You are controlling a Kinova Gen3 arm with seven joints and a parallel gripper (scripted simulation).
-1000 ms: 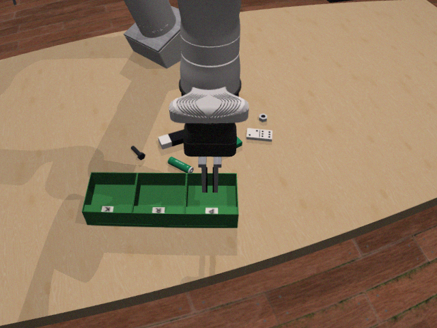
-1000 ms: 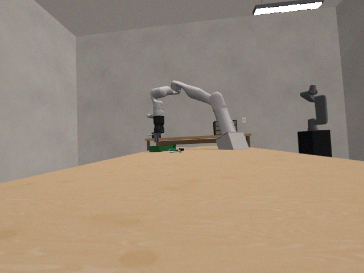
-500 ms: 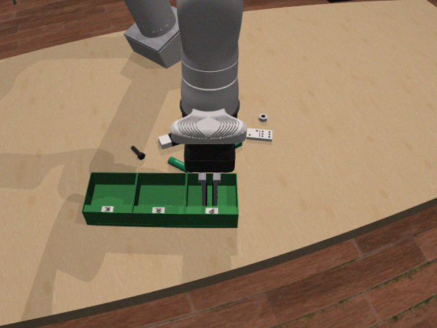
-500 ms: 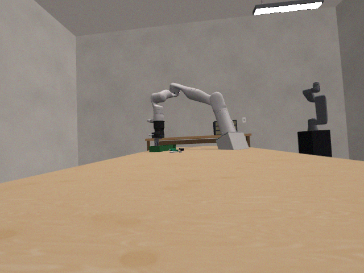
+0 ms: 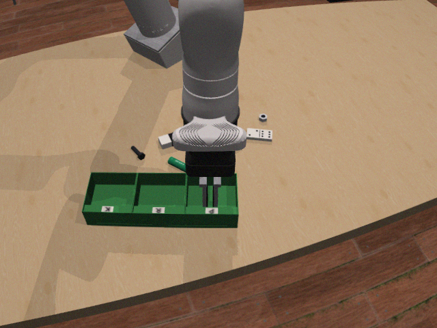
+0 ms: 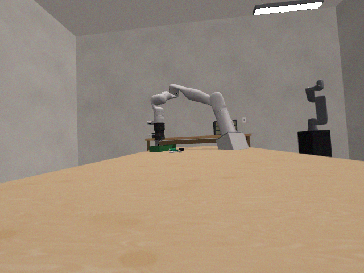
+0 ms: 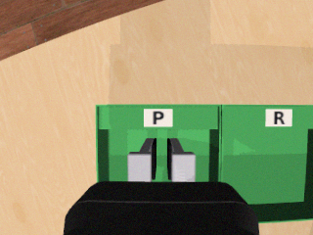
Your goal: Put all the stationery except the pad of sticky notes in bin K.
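Now: hand 18 cm past the black-and-white eraser, 3 cm above it and 1 cm to the left of it. From my hand the other things lie so: sticky notes: 13 cm behind, 8 cm to the left, 3 cm below; green tray: 7 cm to the right, 4 cm behind, 2 cm below; green battery: 11 cm behind, 3 cm below, 1 cm to the right.
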